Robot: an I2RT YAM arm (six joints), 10 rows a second.
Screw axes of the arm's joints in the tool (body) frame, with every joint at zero. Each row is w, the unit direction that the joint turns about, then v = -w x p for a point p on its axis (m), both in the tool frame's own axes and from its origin. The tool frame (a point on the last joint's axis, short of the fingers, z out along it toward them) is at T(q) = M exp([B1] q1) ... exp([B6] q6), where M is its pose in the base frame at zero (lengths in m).
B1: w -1 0 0 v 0 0.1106 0
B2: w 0 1 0 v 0.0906 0 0.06
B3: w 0 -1 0 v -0.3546 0 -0.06
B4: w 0 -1 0 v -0.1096 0 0
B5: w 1 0 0 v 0 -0.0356 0
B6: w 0 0 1 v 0 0 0
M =
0 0 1 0.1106
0 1 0 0
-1 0 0 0.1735
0 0 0 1
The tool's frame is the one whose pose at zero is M.
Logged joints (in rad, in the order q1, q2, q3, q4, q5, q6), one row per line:
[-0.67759 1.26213 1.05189 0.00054 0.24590 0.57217]
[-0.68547 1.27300 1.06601 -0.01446 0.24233 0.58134]
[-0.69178 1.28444 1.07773 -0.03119 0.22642 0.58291]
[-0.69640 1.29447 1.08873 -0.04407 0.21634 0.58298]
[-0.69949 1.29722 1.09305 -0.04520 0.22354 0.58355]
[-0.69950 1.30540 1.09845 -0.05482 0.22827 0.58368]
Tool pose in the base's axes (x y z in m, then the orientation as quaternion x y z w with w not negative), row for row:
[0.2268 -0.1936 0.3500 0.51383 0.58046 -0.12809 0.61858]
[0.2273 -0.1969 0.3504 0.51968 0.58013 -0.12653 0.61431]
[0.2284 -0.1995 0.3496 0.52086 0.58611 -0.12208 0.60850]
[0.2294 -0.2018 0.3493 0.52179 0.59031 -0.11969 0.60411]
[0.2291 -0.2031 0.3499 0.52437 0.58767 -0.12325 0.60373]
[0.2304 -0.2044 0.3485 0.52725 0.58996 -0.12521 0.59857]
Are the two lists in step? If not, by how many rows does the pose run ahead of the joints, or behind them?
They are in step.
